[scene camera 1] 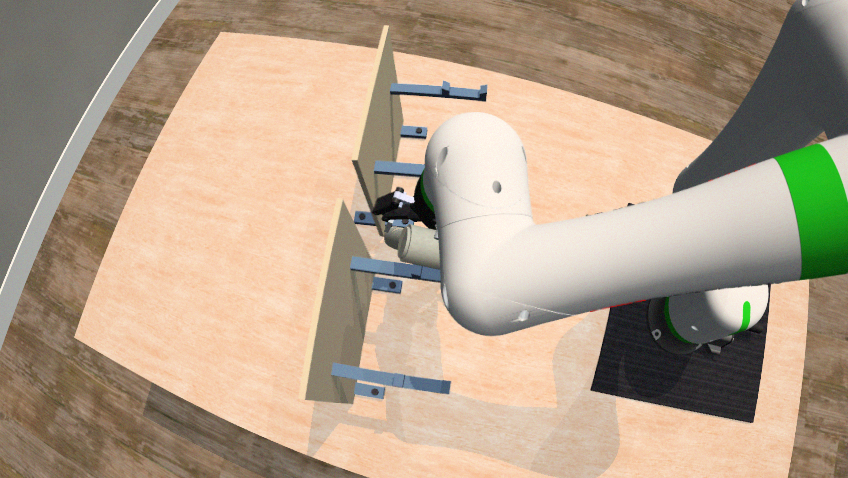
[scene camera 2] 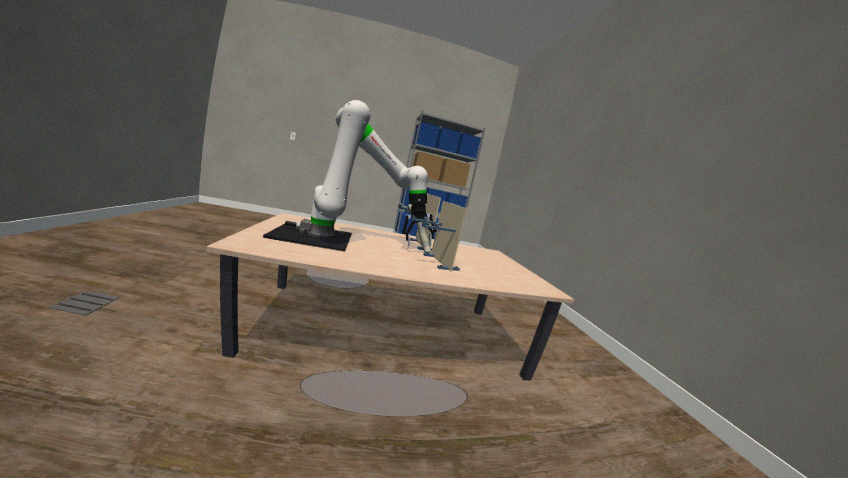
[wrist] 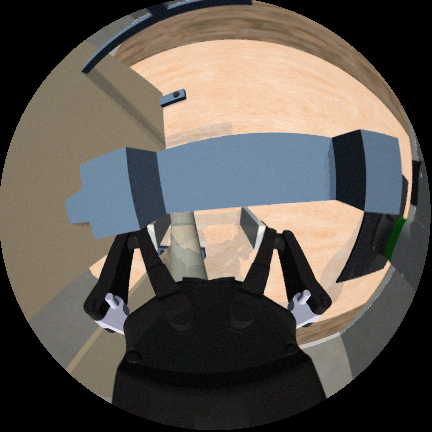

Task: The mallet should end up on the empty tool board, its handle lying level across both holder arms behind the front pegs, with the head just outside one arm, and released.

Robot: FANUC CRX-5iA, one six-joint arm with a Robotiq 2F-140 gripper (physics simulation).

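Observation:
The pale grey-green mallet (scene camera 1: 420, 244) (scene camera 2: 424, 237) (wrist: 185, 250) is tilted, sloping down toward the table beside the boards; parts of it are hidden. My gripper (scene camera 2: 420, 232) (wrist: 205, 214) is open around its pale shaft, with a gap on each side in the wrist view. The far tool board (scene camera 1: 380, 124) (wrist: 55, 135) stands upright; its outer arm (scene camera 1: 418, 89) looks bare. Its inner arm (scene camera 1: 396, 168) (wrist: 250, 170) crosses the wrist view close to the camera, above the fingertips. The near tool board (scene camera 1: 341, 308) (scene camera 2: 452, 237) has two blue arms.
The near board's arms (scene camera 1: 385, 266) (scene camera 1: 368, 374) stick out toward the robot's side, one close beside the mallet. Blue board feet (scene camera 1: 413, 131) (scene camera 1: 387, 285) stand on the table (scene camera 1: 207, 178) (scene camera 2: 380, 267). The black mounting plate (scene camera 1: 700, 391) (scene camera 2: 285, 237) lies under the robot base.

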